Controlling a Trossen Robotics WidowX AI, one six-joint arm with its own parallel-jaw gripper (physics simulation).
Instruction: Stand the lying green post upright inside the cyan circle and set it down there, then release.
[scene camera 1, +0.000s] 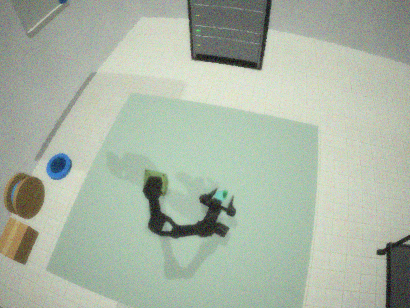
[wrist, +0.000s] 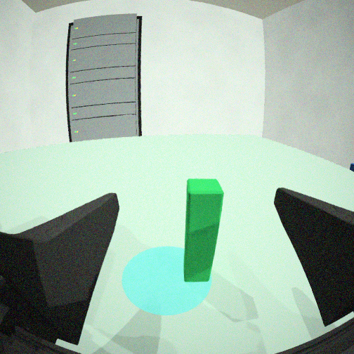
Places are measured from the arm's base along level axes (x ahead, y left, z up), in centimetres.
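Pixels of known places: gripper, fingertip midpoint: (scene camera 1: 225, 191); arm's base, origin of the base link: (scene camera 1: 156, 182).
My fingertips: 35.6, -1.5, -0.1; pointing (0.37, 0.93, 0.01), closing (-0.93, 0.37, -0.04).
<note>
For each thing: its top centre in the pictures, then the offset to it from my fingertips, as dx, dy, dz. "pt": a spot on its surface instead. Level surfaces: height alone.
- green post, middle of its top: (scene camera 1: 225, 191) +0.0, -0.4, +1.0
- cyan circle, surface spot: (scene camera 1: 218, 195) pt -3.3, +0.2, -5.5
- pale green mat, its level: dz -5.6
The green post (scene camera 1: 225, 194) (wrist: 202, 237) stands upright, with its base at the right-hand part of the cyan circle (scene camera 1: 218, 195) (wrist: 152, 282) in the wrist view. The visible front edge of the base lies inside the circle, close to its right rim; the back of the base is hidden by the post. My gripper (scene camera 1: 224, 193) (wrist: 199, 198) is wide open. One finger is on each side of the post, with a gap on both sides, and neither touches it.
The arm's green base plate (scene camera 1: 164, 185) sits on the pale green mat (scene camera 1: 270, 150). A server rack (scene camera 1: 265, 42) (wrist: 139, 75) stands beyond the mat. A blue ring-shaped object (scene camera 1: 51, 173), a brown round object (scene camera 1: 31, 196) and a wooden block (scene camera 1: 25, 243) lie off the mat at the left.
</note>
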